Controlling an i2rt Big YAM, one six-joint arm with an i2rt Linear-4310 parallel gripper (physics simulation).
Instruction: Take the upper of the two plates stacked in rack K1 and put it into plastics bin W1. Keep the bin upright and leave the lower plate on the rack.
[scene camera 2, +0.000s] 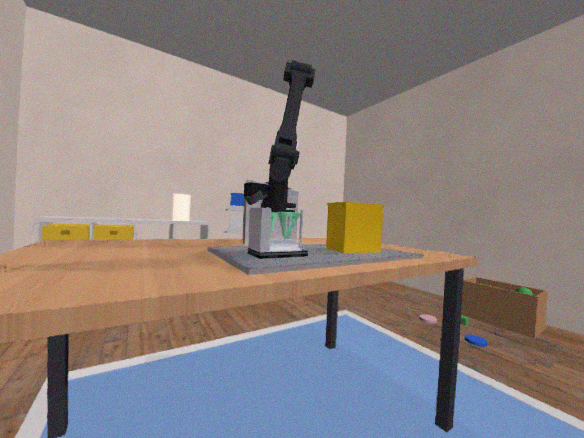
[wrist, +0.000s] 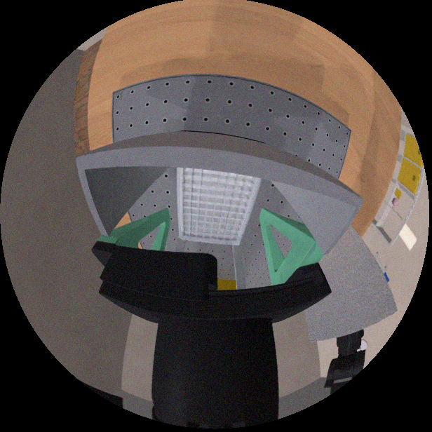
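Visible: a yellow bin (scene camera 2: 352, 227), a gridded plate (wrist: 213, 206) and the gripper (wrist: 214, 213).
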